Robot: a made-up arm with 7 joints.
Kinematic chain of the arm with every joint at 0, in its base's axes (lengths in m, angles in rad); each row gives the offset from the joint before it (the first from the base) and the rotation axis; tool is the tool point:
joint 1: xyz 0 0 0.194 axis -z
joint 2: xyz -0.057 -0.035 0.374 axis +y
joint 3: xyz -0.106 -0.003 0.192 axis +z
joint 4: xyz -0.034 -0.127 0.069 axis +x
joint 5: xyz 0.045 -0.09 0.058 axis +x
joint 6: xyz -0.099 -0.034 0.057 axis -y
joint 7: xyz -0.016 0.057 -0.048 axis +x
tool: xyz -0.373 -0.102 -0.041
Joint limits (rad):
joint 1: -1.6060..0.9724
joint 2: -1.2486..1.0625
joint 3: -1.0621..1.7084
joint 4: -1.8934..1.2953
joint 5: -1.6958..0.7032
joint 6: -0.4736..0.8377
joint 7: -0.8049..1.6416
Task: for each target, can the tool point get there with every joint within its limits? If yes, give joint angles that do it. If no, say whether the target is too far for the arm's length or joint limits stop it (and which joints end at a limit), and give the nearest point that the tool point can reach.
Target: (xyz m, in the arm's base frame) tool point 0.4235 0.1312 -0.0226
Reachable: no: joint limits stop it (at a limit: joint 2, joint 3, joint 5, joint 6) | nearest point 0.3452 0.1069 0.2326 | short by 0.268 m
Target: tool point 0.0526 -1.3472 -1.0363
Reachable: no: too far | nearest point 0.0257 -0.6587 -0.0077 | short by 1.238 m
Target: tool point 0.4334 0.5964 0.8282
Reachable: no: joint limits stop it (at a limit: joint 1, joint 2, joint 5, joint 6) | nearest point 0.4026 0.5446 0.8169 | short by 0.061 m
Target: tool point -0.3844 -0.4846 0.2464
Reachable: yes | joints -0.6217 -0.8918 -0.0494 0.2237 0.2930 0.0134 1.1837
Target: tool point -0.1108 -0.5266 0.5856
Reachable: yes | joints -0.8332 -0.3721 0.7690 0.5904 0.5154 0.4971 1.2356
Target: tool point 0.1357 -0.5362 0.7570
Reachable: yes | joints -0.6531 -1.0683 1.1686 -0.9608 -0.2684 0.4953 1.4399
